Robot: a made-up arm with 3 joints.
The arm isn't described. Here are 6 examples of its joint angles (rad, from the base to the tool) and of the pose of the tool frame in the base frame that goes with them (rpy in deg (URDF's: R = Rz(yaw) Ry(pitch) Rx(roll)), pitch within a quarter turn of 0, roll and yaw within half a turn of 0; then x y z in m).
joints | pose
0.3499 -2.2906 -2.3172 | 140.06 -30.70 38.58 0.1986 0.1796 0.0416
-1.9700 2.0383 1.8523 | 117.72 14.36 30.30 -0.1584 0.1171 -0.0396
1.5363 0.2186 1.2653 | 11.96 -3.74 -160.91 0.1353 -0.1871 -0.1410
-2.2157 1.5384 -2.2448 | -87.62 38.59 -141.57 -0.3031 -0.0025 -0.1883
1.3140 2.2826 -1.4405 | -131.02 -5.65 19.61 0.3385 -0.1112 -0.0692
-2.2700 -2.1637 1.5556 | -123.97 0.72 39.57 -0.1021 -0.0508 -0.0794
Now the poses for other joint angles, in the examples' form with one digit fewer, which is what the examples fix.
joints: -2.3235 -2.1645 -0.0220
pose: 178.1 56.0 -49.1 -0.186 -0.169 -0.114
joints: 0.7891 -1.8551 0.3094
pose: -133.8 66.1 -176.5 0.166 0.144 -0.156
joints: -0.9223 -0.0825 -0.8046
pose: 3.4 3.3 99.0 -0.163 0.283 -0.159
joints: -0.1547 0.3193 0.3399
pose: 6.3 -17.2 -11.6 0.189 0.248 -0.123
